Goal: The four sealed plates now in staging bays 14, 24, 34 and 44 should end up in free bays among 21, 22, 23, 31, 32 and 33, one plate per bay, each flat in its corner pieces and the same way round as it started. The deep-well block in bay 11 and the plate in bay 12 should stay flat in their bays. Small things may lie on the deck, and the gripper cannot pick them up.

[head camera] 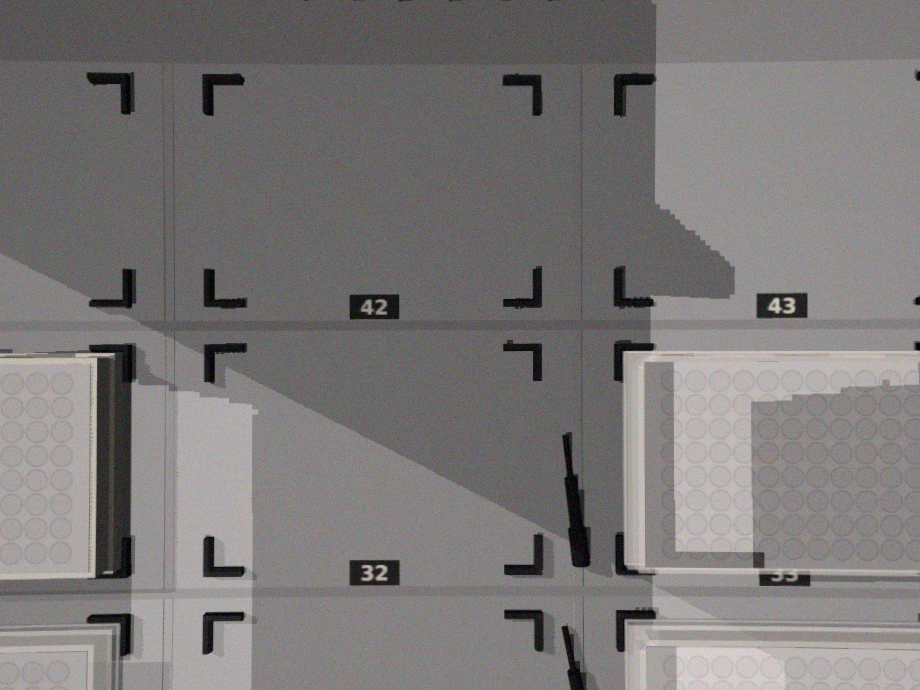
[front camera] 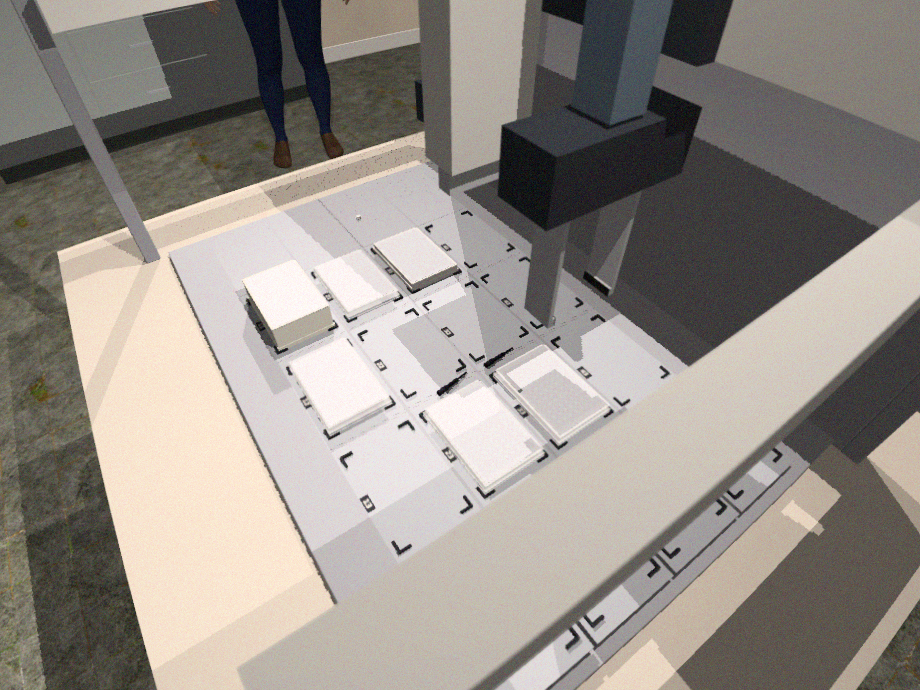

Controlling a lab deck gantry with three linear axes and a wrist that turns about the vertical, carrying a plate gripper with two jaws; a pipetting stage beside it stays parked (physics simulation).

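Pixels of known places: gripper, between the fingertips: (front camera: 569,300); robot's base, origin of its link: (front camera: 248,300).
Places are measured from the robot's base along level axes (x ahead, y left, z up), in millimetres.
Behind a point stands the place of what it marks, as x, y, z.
Observation:
The deep-well block (front camera: 286,300) @(83, 39, 42) is in bay 11 and a plate (front camera: 340,382) @(236, 44, 14) lies flat in bay 12. A pale plate (front camera: 356,282) @(75, 148, 14) (head camera: 44,672) @(108, 182, 14) lies in bay 21. Another plate (front camera: 414,256) @(71, 253, 14) (head camera: 40,460) @(106, 260, 14), with a dark side, lies in bay 31. A third plate (front camera: 483,436) @(402, 145, 14) (head camera: 728,672) @(363, 180, 14) lies in bay 23, and another (front camera: 553,393) @(401, 252, 14) (head camera: 713,460) @(358, 259, 14) in bay 33. All look flat within their corner pieces. Bays 22 and 32 hold no plate. My gripper (front camera: 573,304) @(392, 257, 160) is open and empty, raised above the deck around bay 42; it does not show in the head view.
One dark thin tool (front camera: 499,357) @(310, 240, 4) (head camera: 574,505) @(308, 239, 6) lies between bays 32 and 33, another (front camera: 451,383) @(310, 162, 5) (head camera: 572,668) @(307, 175, 4) between bays 22 and 23. A tiny white piece (front camera: 358,217) @(-97, 237, 3) lies at the back. A pale beam (front camera: 594,460) @(612, 9, 400) crosses the front view and hides part of the deck.

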